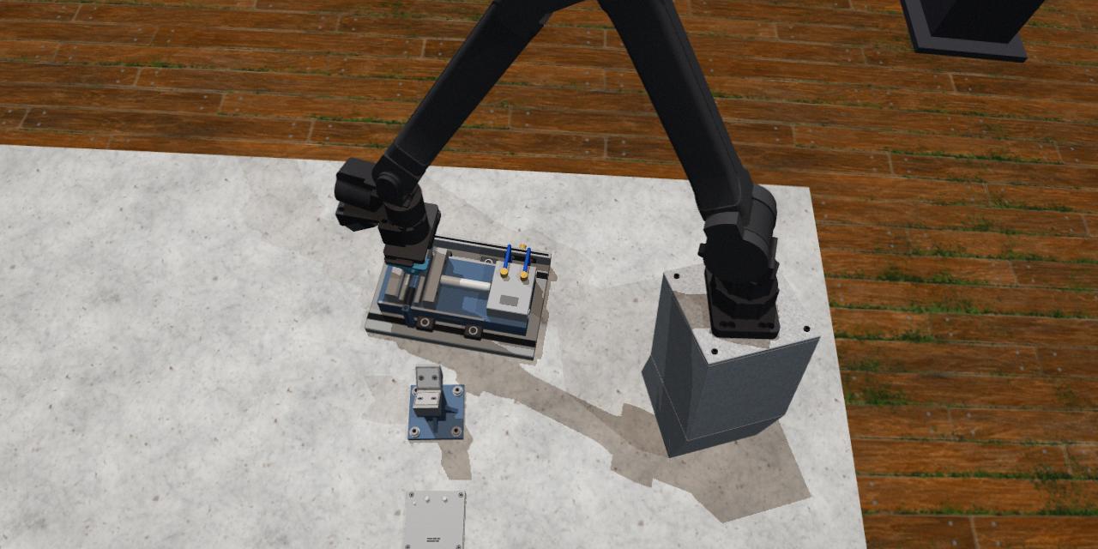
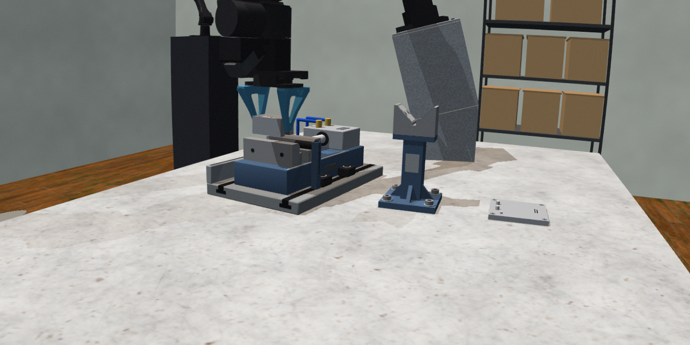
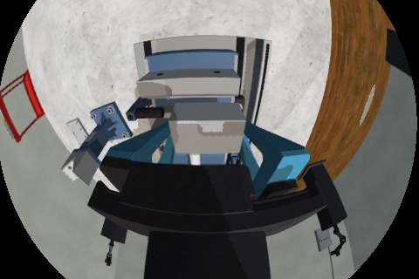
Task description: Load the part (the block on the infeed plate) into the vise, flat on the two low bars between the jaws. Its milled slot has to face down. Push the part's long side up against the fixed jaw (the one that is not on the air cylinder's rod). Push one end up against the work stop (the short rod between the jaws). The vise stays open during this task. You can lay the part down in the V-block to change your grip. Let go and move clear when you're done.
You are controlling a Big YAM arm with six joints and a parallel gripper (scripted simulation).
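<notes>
Right now the grey part is 1 cm below my hand. Round my hand: work stop 7 cm to the left, 3 cm below, 1 cm ahead; then moving jaw 4 cm below, 3 cm behind, 2 cm to the left; then fixed jaw 4 cm below, 3 cm ahead, 2 cm to the left.
</notes>
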